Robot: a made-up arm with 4 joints.
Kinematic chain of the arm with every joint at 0, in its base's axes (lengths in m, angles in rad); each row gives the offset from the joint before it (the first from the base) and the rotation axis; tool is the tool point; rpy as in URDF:
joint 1: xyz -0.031 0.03 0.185 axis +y
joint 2: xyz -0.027 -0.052 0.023 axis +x
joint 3: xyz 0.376 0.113 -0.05 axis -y
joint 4: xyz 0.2 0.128 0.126 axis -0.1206 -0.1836 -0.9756
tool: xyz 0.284 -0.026 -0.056 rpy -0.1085 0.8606 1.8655
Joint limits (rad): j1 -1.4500..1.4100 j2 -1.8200..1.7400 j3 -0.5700..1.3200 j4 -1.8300..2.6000
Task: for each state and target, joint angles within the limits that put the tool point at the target. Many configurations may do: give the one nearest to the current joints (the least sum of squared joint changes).
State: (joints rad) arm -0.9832 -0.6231 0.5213 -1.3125
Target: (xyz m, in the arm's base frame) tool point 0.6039 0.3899 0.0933
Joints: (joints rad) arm -0.3385 -0.8603 0.4549 -1.3862
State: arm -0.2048 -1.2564 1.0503 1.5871
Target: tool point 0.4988 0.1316 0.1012
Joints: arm 0.4062 -1.1917 0.4009 1.3389
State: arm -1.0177 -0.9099 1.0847 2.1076
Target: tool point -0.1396 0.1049 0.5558
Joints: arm -1.3819 -0.9337 0.8947 1.5549
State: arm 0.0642 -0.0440 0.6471 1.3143
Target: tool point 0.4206 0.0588 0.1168
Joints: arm 0.6607 -0.6073 0.7708 1.4485
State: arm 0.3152 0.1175 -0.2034 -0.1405
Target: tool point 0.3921 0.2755 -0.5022
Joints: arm 0.8318 0.3076 -0.5700 -0.0567
